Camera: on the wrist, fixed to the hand. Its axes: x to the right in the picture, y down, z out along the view.
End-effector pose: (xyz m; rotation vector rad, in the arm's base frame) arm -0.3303 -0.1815 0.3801 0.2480 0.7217 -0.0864
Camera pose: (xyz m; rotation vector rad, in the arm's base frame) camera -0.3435 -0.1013 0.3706 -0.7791 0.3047 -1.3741
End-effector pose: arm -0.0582 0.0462 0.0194 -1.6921 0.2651 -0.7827
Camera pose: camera -0.0657 -0.0006 -0.0473 -2.2938 -1.4421 -1.3855
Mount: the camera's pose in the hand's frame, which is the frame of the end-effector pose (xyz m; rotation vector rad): -0.0030 0.0736 -0.0357 -0.4421 -0.4652 -1.5311
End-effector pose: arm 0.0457 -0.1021 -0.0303 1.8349 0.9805 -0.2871
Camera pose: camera 0.0897 -0.0863 0.0369 0.2760 1.7252 -1.2054
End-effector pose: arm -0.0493 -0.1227 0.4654 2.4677 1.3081 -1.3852
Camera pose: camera 0.0244 -0.1583 0.4631 -0.4694 -2.7577 1.1838
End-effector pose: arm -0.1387 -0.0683 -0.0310 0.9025 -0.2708 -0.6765
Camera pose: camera -0.0923 -0.0120 0.0061 0.3644 0.2366 -2.2680
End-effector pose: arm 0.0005 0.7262 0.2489 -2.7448 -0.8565 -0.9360
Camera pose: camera 0.0201 0.6534 0.2808 1.2468 1.9137 0.2944
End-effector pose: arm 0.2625 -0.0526 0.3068 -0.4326 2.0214 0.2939
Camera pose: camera 0.2042 0.0009 0.3278 -1.8010 0.7424 -0.1381
